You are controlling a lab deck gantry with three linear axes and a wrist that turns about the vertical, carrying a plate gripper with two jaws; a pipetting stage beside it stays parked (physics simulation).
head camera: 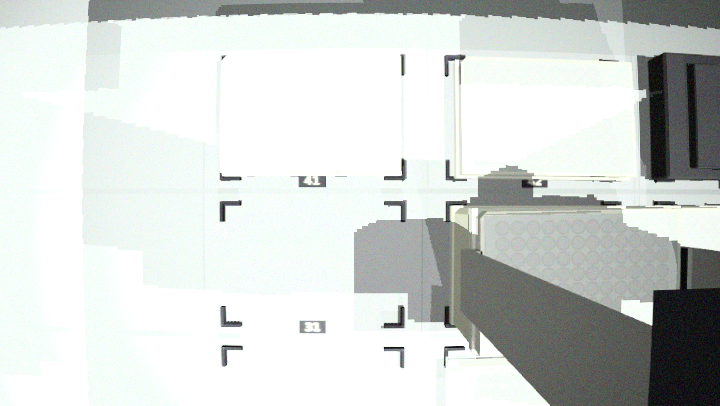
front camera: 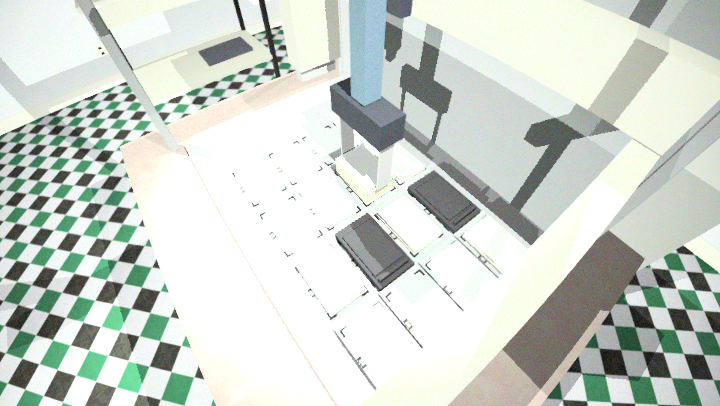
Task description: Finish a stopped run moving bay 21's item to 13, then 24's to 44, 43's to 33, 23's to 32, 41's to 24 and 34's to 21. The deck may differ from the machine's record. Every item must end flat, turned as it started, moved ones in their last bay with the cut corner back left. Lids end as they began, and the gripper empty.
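Frame: origin at the robot's base, x back, y left, z down, level; millimetres.
Seen in the pictures: gripper, fingertip midpoint: [head camera: 576, 277] [front camera: 364, 168]; robot's base, origin of the base link: [front camera: 233, 173].
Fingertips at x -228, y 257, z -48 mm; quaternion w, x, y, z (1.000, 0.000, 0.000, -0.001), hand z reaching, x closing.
Offsets run from my fingertips to a thing's top centre. "pt": to the spot under its first point.
A pale plate with round wells @[dx +0, dy +0, dz -8 mm] [front camera: 358, 160] [head camera: 549, 247] lies level on top of the tan-sided stack @[dx +0, dy +0, dz +6 mm] [front camera: 350, 186] [head camera: 456, 267] at bay 32. My gripper [front camera: 366, 171] [head camera: 579, 272] is shut on this plate, one jaw against each short end. In the head view, a white plate @[dx +164, dy +107, dz +34 mm] [head camera: 312, 116] lies flat in bay 41, its back left corner cut, and a dark item @[dx -168, dy +108, dz +17 mm] [head camera: 700, 116] [front camera: 443, 199] is in bay 43. In the front view, another dark item @[dx -168, dy -106, dz +17 mm] [front camera: 375, 252] is in bay 23. Glare washes out bays 21, 24, 34 and 44.
A pale item @[dx -2, dy +104, dz +28 mm] [head camera: 549, 116] lies in bay 42. A white item @[dx -164, dy +0, dz +34 mm] [front camera: 408, 224] lies in bay 33, between the dark ones. A pale plate @[dx -164, dy -214, dz +34 mm] [front camera: 330, 287] is in bay 13. The edge of an item @[pt dx +43, dy -71, dz +31 mm] [head camera: 484, 370] shows at bay 22. The wall [front camera: 484, 126] runs behind row 4.
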